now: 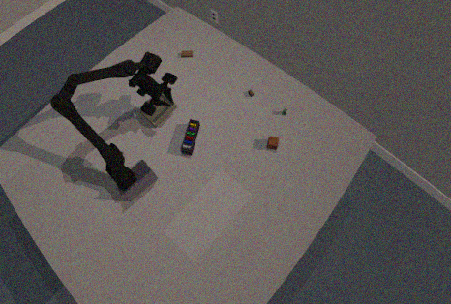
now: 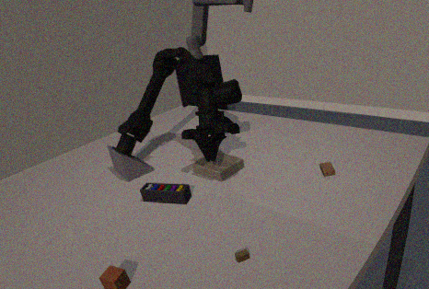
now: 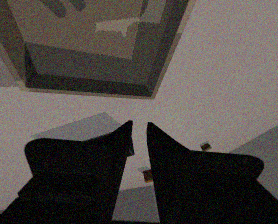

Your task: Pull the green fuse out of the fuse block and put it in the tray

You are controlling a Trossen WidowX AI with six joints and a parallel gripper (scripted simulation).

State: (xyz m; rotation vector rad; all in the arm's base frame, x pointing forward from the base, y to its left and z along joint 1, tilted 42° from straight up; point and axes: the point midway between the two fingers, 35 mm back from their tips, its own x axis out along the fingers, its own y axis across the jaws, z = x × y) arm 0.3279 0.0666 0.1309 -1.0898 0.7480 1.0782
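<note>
My gripper tip is 14 cm to the left of the green fuse, 4 cm above it and 3 cm past it. The rest, counted from my gripper tip: tray: 6 cm to the left, 6 cm below, 4 cm behind.
</note>
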